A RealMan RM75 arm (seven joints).
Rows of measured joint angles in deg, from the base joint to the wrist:
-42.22, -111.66, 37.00, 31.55, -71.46, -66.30, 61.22
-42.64, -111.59, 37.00, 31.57, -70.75, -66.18, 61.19
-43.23, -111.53, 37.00, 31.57, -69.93, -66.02, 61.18
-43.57, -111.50, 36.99, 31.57, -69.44, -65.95, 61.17
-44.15, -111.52, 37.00, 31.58, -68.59, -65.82, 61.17
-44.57, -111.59, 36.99, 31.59, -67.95, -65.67, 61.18
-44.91, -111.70, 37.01, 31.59, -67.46, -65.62, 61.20
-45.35, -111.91, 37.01, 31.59, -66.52, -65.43, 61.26
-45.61, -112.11, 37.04, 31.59, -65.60, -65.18, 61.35
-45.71, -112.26, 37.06, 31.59, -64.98, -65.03, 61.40
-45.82, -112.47, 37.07, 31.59, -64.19, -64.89, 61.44
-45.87, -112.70, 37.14, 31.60, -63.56, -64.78, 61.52
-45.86, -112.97, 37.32, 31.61, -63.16, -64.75, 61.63
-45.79, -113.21, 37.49, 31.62, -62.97, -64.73, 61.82
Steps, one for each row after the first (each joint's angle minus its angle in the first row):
-0.42, 0.07, 0.00, 0.02, 0.71, 0.12, -0.03
-1.01, 0.13, 0.00, 0.02, 1.53, 0.28, -0.04
-1.35, 0.16, -0.01, 0.02, 2.02, 0.35, -0.05
-1.93, 0.14, 0.00, 0.03, 2.87, 0.48, -0.05
-2.35, 0.07, -0.01, 0.04, 3.51, 0.63, -0.04
-2.69, -0.04, 0.01, 0.04, 4.00, 0.68, -0.02
-3.13, -0.25, 0.01, 0.04, 4.94, 0.87, 0.04
-3.39, -0.45, 0.04, 0.04, 5.86, 1.12, 0.13
-3.49, -0.60, 0.06, 0.04, 6.48, 1.27, 0.18
-3.60, -0.81, 0.07, 0.04, 7.27, 1.41, 0.22
-3.65, -1.04, 0.14, 0.05, 7.90, 1.52, 0.30
-3.64, -1.31, 0.32, 0.06, 8.30, 1.55, 0.41
-3.57, -1.55, 0.49, 0.07, 8.49, 1.57, 0.60

